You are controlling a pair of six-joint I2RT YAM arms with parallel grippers.
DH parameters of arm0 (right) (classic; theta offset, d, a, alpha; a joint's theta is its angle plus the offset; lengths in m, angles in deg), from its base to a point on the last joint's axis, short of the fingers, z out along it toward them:
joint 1: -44 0.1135 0.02 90
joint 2: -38.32 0 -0.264 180
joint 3: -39.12 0 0.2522 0
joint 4: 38.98 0 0.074 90
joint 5: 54.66 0 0 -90
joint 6: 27.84 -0.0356 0 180
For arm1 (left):
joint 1: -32.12 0.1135 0.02 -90
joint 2: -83.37 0 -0.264 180
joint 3: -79.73 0 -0.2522 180
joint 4: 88.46 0 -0.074 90
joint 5: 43.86 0 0 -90
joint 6: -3.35 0.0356 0 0
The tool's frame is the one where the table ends.
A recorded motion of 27 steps. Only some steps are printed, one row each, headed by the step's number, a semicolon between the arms.
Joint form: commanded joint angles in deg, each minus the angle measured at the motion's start. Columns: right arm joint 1, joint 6, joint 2, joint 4, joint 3, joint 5; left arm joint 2, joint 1, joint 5, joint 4, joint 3, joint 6.
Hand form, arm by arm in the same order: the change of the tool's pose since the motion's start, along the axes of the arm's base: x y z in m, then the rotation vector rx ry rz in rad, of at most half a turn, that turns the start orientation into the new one. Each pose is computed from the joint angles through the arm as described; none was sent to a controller.
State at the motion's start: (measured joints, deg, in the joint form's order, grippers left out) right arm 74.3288 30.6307 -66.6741 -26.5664 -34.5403 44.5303; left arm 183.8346 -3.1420 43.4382 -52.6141 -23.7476 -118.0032
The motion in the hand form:
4: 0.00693 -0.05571 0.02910 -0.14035 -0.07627 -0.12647; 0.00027 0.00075 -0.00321 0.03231 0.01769 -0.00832
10: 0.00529 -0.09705 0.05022 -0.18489 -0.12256 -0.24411; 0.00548 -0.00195 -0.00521 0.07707 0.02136 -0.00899
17: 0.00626 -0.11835 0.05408 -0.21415 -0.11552 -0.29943; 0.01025 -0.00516 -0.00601 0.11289 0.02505 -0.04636
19: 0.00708 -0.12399 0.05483 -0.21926 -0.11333 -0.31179; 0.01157 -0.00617 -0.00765 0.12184 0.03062 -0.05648
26: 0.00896 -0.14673 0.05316 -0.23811 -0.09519 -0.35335; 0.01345 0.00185 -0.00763 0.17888 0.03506 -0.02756
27: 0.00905 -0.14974 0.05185 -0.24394 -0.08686 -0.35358; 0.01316 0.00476 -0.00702 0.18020 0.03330 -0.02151
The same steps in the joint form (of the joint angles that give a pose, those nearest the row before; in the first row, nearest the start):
4: -7.56 6.82 7.01 6.49 0.94 -6.14; 0.72 0.07 -0.54 1.63 0.51 0.93
10: -13.46 8.75 12.50 8.61 2.42 -8.96; 2.51 0.02 -2.29 3.47 2.55 1.86
17: -16.82 9.77 13.70 10.37 2.51 -9.80; 4.06 0.01 -2.69 5.10 4.57 4.45
19: -17.77 10.07 13.84 10.73 2.42 -9.78; 4.68 0.00 -2.65 5.50 5.07 5.05
26: -21.64 11.43 14.03 11.69 2.68 -9.24; 4.64 0.94 -5.36 7.69 5.34 5.53
27: -22.17 11.85 13.90 12.10 2.68 -9.04; 4.20 1.28 -5.49 7.62 4.91 5.60

